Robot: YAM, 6 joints.
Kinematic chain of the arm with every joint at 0, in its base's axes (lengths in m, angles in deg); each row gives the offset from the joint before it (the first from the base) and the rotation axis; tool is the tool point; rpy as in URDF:
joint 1: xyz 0 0 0.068 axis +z
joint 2: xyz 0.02 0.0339 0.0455 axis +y
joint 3: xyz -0.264 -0.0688 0 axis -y
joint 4: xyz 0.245 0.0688 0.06 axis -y
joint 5: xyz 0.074 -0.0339 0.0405 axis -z
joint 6: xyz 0.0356 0 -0.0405 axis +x
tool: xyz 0 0 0 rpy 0 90 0
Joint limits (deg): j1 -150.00..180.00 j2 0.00..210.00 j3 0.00..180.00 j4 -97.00..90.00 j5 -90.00..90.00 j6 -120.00..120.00
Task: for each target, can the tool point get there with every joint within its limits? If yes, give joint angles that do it. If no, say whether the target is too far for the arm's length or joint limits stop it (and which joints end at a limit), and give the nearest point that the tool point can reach.
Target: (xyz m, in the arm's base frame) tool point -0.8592 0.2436 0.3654
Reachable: no: too far | nearest point -0.5978 0.1695 0.2870 | short by 0.283 m
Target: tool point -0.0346 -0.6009 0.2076
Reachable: yes | joints -92.50 149.92 136.44 -7.82 13.63 -83.29
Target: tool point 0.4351 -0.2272 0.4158
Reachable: yes | joints 154.28 17.23 153.47 -24.05 -26.54 -67.04
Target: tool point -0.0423 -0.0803 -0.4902
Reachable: no: joint limits stop it (at a limit: joint 2) | nearest point -0.0624 -0.1184 -0.3616 | short by 0.136 m
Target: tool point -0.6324 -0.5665 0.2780
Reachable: no: too far | nearest point -0.4721 -0.4229 0.2353 | short by 0.219 m
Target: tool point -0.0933 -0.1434 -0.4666
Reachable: no: joint limits stop it (at a limit: joint 2) | nearest point -0.1019 -0.1567 -0.3750 | short by 0.093 m
